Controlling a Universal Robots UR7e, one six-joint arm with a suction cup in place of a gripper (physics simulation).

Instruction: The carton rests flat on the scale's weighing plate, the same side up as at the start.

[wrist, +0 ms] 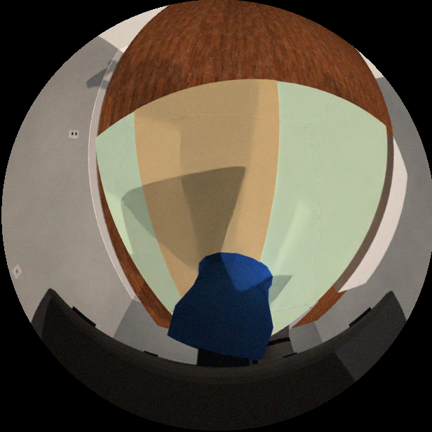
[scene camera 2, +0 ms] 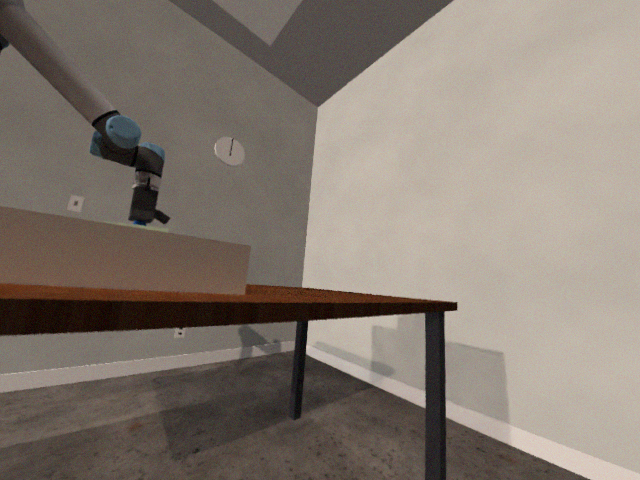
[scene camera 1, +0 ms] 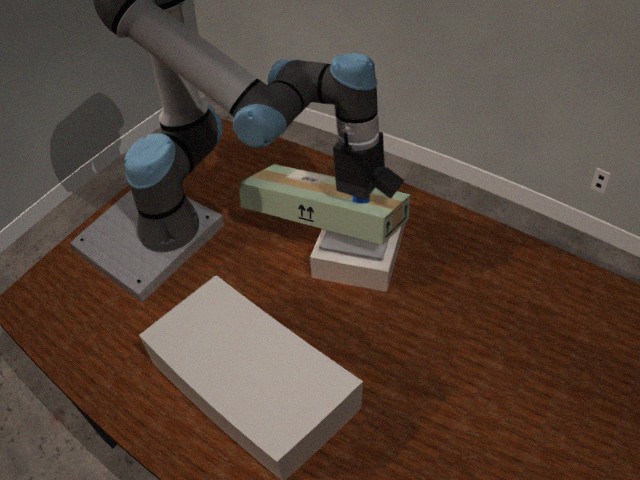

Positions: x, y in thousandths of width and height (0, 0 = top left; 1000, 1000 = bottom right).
My suction cup (wrist: 524, 719): 0.04 m from the lens. A white block (wrist: 872, 559) is 0.35 m from the lens. The marked spots on the white block and my suction cup are 0.33 m apart.
